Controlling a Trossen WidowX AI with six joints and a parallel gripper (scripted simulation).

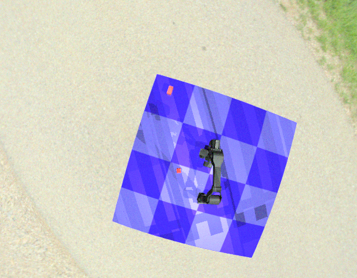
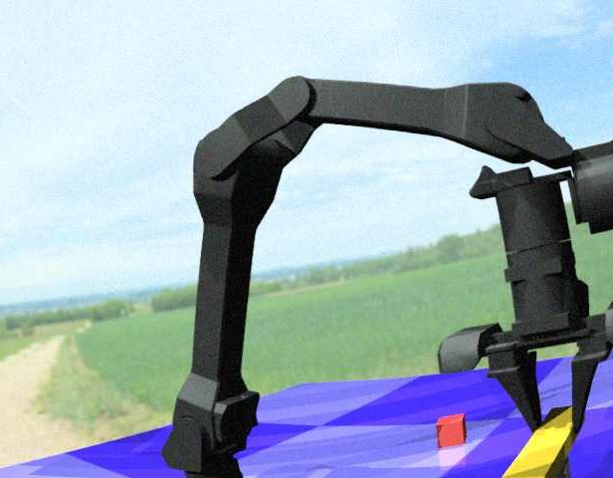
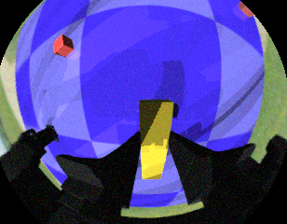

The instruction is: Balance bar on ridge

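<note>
Now: the yellow bar 3 cm to the right of my gripper tip. Also, from my gripper tip: small red cube: 20 cm behind, 17 cm to the left, 5 cm below.
</note>
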